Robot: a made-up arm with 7 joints. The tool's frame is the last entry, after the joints.
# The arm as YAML. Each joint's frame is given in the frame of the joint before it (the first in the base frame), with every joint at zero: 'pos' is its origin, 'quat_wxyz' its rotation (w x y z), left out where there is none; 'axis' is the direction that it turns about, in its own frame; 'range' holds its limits. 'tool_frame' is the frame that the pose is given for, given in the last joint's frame.
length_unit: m
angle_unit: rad
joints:
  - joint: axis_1
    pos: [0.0, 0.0, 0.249]
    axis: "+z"
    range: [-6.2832, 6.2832]
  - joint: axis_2
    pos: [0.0, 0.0, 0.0]
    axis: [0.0, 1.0, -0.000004]
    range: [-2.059, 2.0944]
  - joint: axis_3
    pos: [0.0, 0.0, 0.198]
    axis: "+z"
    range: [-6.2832, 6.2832]
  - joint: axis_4
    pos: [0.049, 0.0, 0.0]
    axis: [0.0, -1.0, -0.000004]
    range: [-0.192, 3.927]
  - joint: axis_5
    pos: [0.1, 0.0, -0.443]
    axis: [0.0, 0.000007, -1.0]
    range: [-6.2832, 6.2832]
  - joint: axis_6
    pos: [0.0, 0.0, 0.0]
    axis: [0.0, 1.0, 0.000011]
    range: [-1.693, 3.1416]
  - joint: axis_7
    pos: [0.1, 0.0, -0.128]
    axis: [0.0, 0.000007, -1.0]
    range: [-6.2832, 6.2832]
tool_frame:
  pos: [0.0, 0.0, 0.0]
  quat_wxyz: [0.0, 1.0, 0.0, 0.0]
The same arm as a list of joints. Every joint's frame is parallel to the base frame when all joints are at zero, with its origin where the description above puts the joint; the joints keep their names.
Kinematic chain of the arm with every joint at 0, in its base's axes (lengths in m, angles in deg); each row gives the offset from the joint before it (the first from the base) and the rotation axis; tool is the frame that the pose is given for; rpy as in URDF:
axis_1: xyz 0 0 0.249 axis +z
axis_2: xyz 0 0 0 axis +y
axis_3: xyz 0 0 0.198 axis +z
axis_4: xyz 0.049 0 0 axis -y
axis_5: xyz 0.1 0 -0.443 axis -z
axis_6: xyz 0 0 0 axis +y
axis_7: xyz 0.1 0 -0.128 axis -z
tool: xyz 0 0 0 rpy 180 0 0
Joint limits (deg, base to tool): -360..360 -117.97..120 -360..360 -11..225 -360..360 -97..180 -360..360

